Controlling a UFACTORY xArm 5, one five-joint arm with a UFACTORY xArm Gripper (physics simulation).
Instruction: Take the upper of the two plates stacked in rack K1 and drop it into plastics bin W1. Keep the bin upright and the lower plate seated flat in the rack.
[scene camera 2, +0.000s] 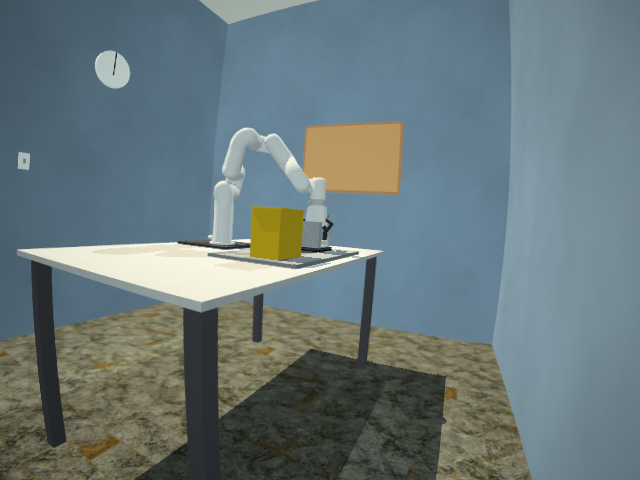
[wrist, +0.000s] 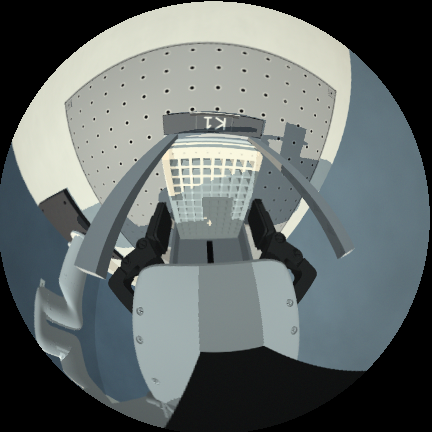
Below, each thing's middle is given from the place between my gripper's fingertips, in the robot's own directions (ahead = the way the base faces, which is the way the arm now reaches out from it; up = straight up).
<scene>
Now: hand 1 cm short of the yellow plastics bin W1 (scene camera 2: 276, 233), 39 cm to the left of it and 4 cm below it.
</scene>
